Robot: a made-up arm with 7 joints. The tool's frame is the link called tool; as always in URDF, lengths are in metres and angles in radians. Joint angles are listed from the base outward. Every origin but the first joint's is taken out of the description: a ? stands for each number. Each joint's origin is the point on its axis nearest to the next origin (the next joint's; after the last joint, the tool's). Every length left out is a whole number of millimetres.
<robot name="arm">
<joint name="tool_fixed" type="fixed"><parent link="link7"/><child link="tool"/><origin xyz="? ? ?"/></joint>
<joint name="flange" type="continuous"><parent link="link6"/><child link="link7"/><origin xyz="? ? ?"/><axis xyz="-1 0 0"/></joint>
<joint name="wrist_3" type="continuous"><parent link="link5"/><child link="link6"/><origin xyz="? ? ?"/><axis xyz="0 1 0"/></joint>
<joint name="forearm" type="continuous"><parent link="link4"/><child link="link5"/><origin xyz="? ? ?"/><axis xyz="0 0 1"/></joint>
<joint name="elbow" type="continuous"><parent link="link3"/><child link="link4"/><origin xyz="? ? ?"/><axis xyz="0 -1 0"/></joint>
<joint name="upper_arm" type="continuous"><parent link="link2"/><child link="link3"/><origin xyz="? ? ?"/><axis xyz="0 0 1"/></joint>
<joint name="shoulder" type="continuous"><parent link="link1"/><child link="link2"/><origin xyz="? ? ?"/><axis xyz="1 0 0"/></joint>
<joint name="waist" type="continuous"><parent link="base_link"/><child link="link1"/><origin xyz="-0.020 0.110 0.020"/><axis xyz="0 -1 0"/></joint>
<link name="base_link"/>
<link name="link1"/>
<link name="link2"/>
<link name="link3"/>
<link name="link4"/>
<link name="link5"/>
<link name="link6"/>
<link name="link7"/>
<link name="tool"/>
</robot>
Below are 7 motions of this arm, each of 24 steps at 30 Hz.
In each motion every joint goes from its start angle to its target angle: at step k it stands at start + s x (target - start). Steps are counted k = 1, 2, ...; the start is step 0. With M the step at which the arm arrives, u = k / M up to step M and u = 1 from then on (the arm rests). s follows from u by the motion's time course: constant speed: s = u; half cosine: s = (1 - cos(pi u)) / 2; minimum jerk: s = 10 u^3 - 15 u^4 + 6 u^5.
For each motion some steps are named. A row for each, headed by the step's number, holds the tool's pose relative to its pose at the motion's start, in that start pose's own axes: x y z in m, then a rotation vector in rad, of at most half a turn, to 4 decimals.
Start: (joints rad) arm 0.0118 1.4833 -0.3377 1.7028 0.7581 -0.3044 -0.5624
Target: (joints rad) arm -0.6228 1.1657 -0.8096 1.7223 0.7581 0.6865 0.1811
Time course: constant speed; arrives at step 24
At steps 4, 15, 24:
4: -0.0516 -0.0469 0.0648 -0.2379 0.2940 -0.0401
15: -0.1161 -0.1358 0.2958 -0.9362 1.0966 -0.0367
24: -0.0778 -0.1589 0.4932 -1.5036 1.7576 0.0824

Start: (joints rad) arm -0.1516 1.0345 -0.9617 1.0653 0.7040 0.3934 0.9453
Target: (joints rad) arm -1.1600 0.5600 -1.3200 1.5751 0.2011 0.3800 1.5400
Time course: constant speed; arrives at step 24
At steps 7, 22, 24:
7: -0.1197 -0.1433 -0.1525 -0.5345 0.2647 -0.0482
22: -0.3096 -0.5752 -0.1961 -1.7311 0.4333 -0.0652
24: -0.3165 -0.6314 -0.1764 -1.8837 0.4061 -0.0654

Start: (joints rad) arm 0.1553 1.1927 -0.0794 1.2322 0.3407 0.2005 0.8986
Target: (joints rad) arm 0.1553 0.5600 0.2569 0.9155 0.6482 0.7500 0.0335
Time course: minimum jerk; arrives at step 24
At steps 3, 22, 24:
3: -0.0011 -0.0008 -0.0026 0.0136 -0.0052 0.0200
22: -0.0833 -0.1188 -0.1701 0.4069 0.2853 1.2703
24: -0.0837 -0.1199 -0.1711 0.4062 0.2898 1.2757

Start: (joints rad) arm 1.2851 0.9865 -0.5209 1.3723 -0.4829 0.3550 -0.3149
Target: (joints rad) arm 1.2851 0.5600 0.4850 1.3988 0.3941 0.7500 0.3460
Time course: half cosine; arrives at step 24
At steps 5, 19, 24:
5: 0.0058 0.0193 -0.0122 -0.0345 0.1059 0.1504
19: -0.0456 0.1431 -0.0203 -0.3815 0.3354 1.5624
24: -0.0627 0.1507 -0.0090 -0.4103 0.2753 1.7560

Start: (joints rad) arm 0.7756 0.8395 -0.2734 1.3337 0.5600 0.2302 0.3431
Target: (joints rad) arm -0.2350 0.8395 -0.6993 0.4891 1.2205 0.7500 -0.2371
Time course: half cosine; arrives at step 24
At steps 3, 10, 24:
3: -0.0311 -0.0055 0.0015 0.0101 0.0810 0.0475
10: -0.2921 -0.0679 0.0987 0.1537 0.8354 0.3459
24: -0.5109 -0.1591 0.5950 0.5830 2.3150 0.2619

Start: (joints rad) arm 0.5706 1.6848 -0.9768 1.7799 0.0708 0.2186 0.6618
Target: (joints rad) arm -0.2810 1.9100 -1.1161 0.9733 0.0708 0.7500 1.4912
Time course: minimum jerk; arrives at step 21
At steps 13, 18, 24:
13: -0.2267 -0.1732 0.0325 -1.0346 1.0378 0.5874
18: -0.2897 -0.1927 0.0947 -1.1958 1.4685 0.8290
24: -0.2945 -0.1926 0.1007 -1.2010 1.5074 0.8509

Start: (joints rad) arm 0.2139 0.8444 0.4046 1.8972 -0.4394 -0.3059 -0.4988
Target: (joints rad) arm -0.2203 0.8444 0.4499 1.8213 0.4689 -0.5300 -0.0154
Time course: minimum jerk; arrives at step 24
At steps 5, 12, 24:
5: 0.0009 -0.0022 0.0106 -0.0388 0.0274 0.0565
12: 0.0099 -0.0066 0.0808 -0.2544 0.1995 0.4338
24: 0.0224 0.0097 0.1540 -0.3820 0.3719 0.8429

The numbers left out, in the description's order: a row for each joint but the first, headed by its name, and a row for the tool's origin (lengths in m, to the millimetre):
tool: 0.000 -0.020 -0.020
flange: -0.010 0.000 0.000
wrist_3: 0.010 -0.020 0.000
forearm: 0.020 0.000 -0.330
elbow: 0.030 0.000 0.000
upper_arm: 0.000 -0.020 -0.390
shoulder: 0.020 0.000 -0.020

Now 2 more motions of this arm.
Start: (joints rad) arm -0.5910 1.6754 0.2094 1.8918 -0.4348 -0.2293 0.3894
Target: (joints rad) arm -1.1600 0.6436 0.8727 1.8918 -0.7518 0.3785 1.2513
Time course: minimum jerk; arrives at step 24
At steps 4, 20, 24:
4: 0.0044 -0.0084 -0.0010 -0.0155 0.0233 0.0308
20: 0.1886 -0.2539 0.1405 -0.8649 0.6396 1.2317
24: 0.1991 -0.2606 0.1522 -0.9077 0.6637 1.2873

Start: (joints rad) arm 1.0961 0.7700 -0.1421 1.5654 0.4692 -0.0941 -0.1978
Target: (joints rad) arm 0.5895 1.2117 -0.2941 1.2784 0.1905 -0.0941 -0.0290
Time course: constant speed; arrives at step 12
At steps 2, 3, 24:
2: -0.0451 0.0197 0.0327 -0.0643 0.1195 -0.1338
3: -0.0656 0.0312 0.0507 -0.0998 0.1794 -0.1999
24: -0.1745 0.1766 0.2306 -0.5075 0.7119 -0.7723

